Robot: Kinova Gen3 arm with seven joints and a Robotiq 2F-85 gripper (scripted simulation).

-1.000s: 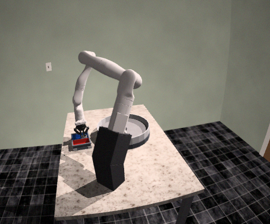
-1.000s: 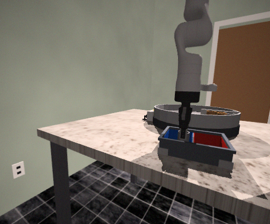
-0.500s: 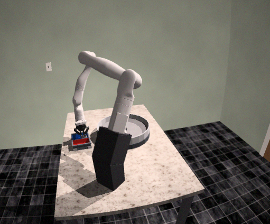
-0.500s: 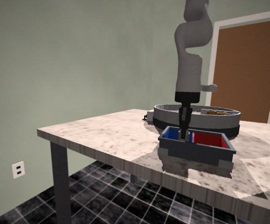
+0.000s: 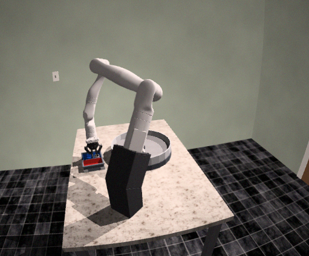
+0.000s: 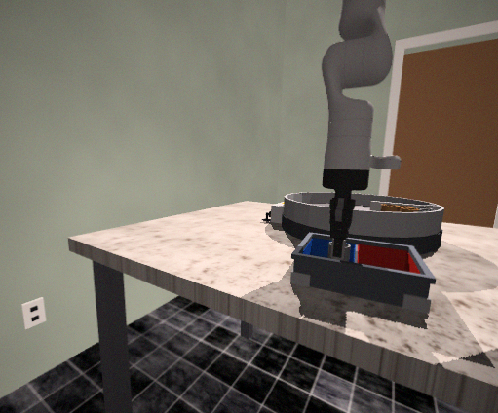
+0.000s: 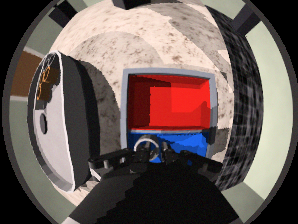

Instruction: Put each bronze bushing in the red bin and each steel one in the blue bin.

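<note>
The bin tray is 3 cm behind my hand, 2 cm to the left of it and 2 cm below it. The rest, counted from my hand: turntable: 33 cm to the right, 2 cm behind, 1 cm above.
</note>
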